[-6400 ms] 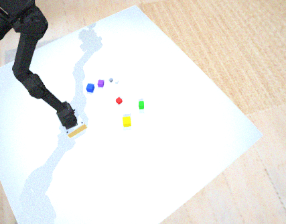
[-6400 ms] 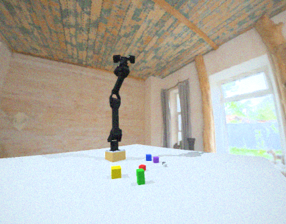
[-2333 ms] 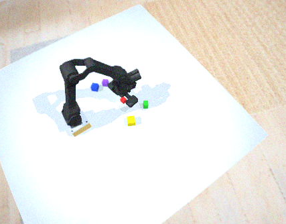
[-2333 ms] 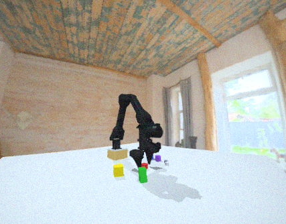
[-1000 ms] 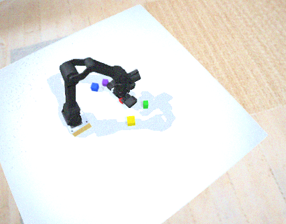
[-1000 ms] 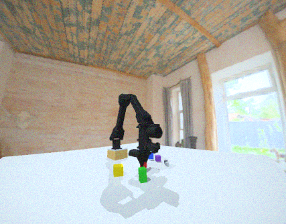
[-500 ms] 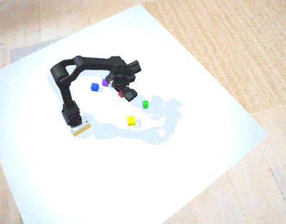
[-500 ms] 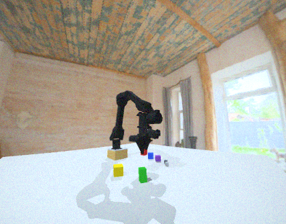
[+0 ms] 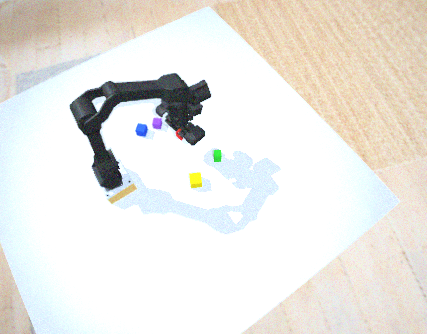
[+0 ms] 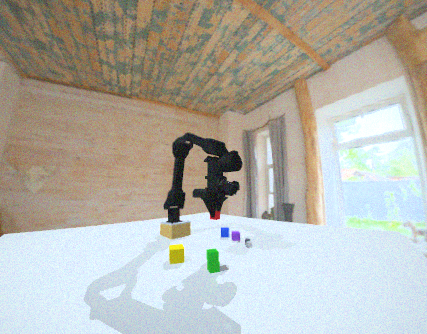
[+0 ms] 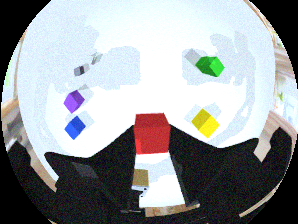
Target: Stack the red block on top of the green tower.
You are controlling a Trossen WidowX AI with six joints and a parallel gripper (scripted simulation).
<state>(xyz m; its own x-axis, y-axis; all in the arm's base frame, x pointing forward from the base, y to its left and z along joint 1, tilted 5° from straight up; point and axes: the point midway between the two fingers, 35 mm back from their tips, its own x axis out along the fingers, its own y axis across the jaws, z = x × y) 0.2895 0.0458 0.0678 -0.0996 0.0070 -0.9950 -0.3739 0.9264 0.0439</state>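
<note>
Now: the yellow block 10 mm behind my gripper tip, 140 mm to the right of it and 100 mm below it. Also, from my gripper tip: red block (10 mm above); small grey object (10 mm ahead, 150 mm to the left, 110 mm below); purple block (60 mm behind, 150 mm to the left, 100 mm below).
</note>
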